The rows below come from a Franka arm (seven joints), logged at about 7 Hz.
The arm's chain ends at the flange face. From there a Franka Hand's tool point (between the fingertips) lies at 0.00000 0.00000 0.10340 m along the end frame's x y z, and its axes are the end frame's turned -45 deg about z.
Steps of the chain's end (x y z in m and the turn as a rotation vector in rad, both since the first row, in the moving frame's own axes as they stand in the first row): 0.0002 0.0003 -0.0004 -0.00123 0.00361 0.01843; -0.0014 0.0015 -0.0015 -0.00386 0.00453 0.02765; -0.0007 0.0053 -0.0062 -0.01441 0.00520 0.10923; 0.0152 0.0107 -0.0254 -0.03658 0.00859 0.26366; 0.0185 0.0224 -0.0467 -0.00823 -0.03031 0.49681; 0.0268 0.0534 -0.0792 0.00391 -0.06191 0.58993; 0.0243 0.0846 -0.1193 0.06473 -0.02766 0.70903; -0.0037 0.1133 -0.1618 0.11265 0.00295 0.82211
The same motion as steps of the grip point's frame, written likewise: 0.0001 0.0007 -0.0004 -0.00342 0.00168 0.01843; -0.0020 0.0007 -0.0015 -0.00593 0.00047 0.02765; -0.0050 0.0046 -0.0062 -0.01387 -0.00651 0.10923; 0.0007 0.0213 -0.0255 -0.03194 -0.01979 0.26366; -0.0051 0.0267 -0.0467 0.01561 -0.02725 0.49681; -0.0214 0.0510 -0.0794 0.04654 -0.04101 0.58993; -0.0379 0.0717 -0.1195 0.06533 0.02621 0.70903; -0.0721 0.0736 -0.1624 0.07757 0.08174 0.82211
